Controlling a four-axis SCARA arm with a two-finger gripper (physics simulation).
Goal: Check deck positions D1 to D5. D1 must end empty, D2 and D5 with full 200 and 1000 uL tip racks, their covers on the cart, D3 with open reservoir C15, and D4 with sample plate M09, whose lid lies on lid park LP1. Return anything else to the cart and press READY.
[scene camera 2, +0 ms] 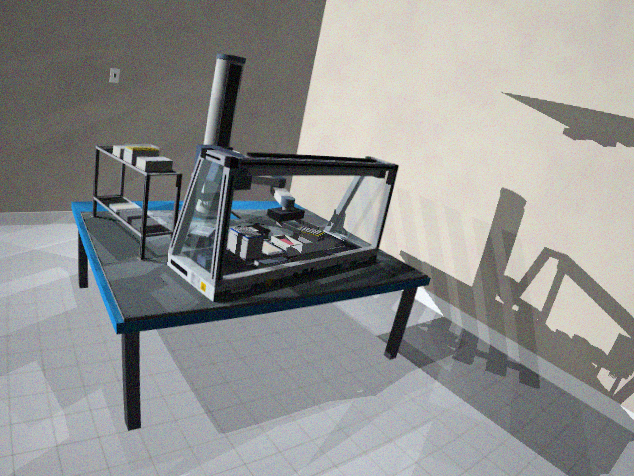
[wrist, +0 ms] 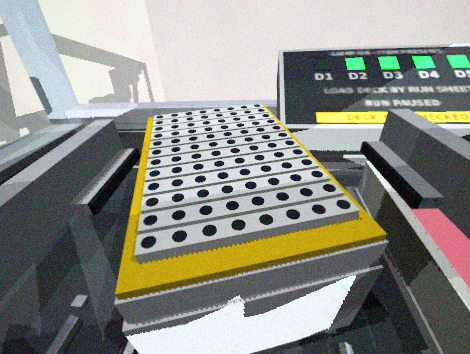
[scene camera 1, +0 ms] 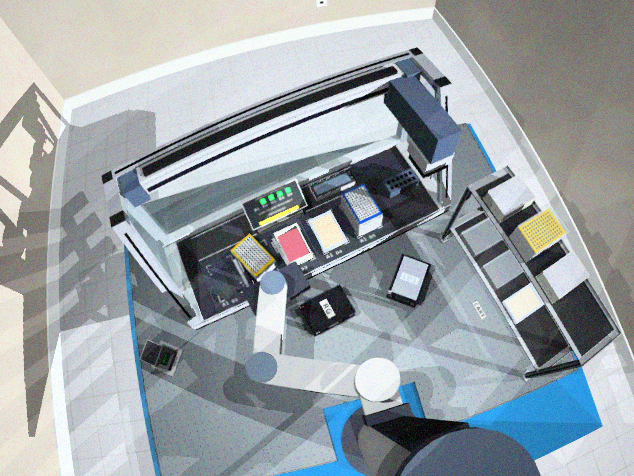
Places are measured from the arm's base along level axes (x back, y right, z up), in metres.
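Where they show: gripper, between the fingertips: (scene camera 2: 309, 230) (wrist: 247, 133) (scene camera 1: 254, 250).
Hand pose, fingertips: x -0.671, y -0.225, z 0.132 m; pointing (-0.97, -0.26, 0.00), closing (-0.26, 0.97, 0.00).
Note:
Things, the pixels of their centre, and the offset from my fingertips. "spot": a spot on its surface instead.
- yellow-rimmed tip rack, middle of its body: (wrist: 227, 198) (scene camera 1: 253, 257) (scene camera 2: 308, 236) dz -0.035, dx +0.009, dy -0.010 m
- reservoir, middle of its body: (scene camera 1: 293, 245) (scene camera 2: 286, 242) dz -0.055, dx -0.006, dy +0.123 m
- cream-topped plate, middle of its body: (scene camera 1: 327, 230) dz -0.064, dx -0.029, dy +0.244 m
- lid park LP1, a spot on its surface: (scene camera 1: 409, 278) spot: dz -0.061, dx +0.206, dy +0.450 m
- ready button box, a spot on its surface: (scene camera 1: 166, 357) spot: dz -0.026, dx +0.266, dy -0.357 m
- status panel, a spot on its surface: (wrist: 375, 85) (scene camera 1: 270, 207) spot: dz -0.005, dx -0.137, dy +0.081 m
- cart, middle of its body: (scene camera 1: 522, 279) (scene camera 2: 131, 196) dz +0.059, dx +0.349, dy +0.763 m
- yellow box, middle of its body: (scene camera 1: 542, 230) (scene camera 2: 142, 148) dz +0.289, dx +0.286, dy +0.750 m
My gripper (wrist: 247, 133) is open, its fingers on either side of the yellow-rimmed tip rack (scene camera 1: 252, 254) (scene camera 2: 311, 232) (wrist: 235, 192) at D2, with gaps on both sides. The rack looks slightly turned against its neighbours. The arm's end hides its near side in scene camera 1. The reservoir (scene camera 1: 293, 244) (wrist: 450, 235) with red liquid is at D3, a cream-topped plate (scene camera 1: 328, 232) at D4, and a blue-rimmed tip rack (scene camera 1: 362, 203) (scene camera 2: 245, 241) at D5. D1 shows bare deck. A pale lid lies on the lid park LP1 (scene camera 1: 409, 278). The ready button box (scene camera 1: 166, 357) stands at the left.
The status panel (scene camera 1: 273, 203) (wrist: 375, 85) shows green lamps for D2 to D5; D1 is dark. The cart (scene camera 1: 455, 214) (scene camera 2: 145, 215) holds a yellow box (scene camera 1: 541, 231), white boxes and a plate (scene camera 1: 522, 302). The black RG stand (scene camera 1: 326, 308) is near the arm. Enclosure posts flank the deck.

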